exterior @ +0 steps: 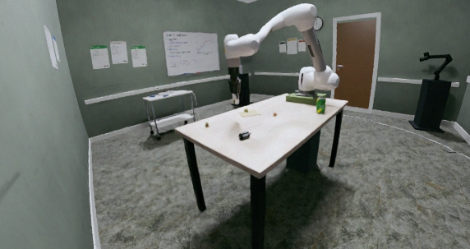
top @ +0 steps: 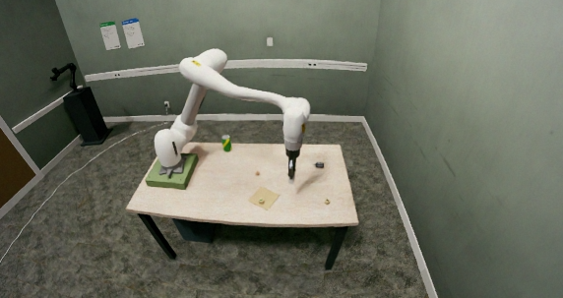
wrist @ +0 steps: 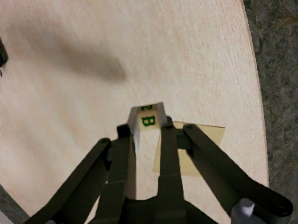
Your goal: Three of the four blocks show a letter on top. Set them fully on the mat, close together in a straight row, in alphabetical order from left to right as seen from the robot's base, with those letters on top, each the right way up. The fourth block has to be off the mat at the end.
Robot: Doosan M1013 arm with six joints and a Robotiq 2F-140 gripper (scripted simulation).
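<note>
Now: hand 17 cm past the tan mat and 15 cm above it. Round my hand: black object: 22 cm ahead, 22 cm to the left, 14 cm below; can: 40 cm behind, 50 cm to the left, 9 cm below.
</note>
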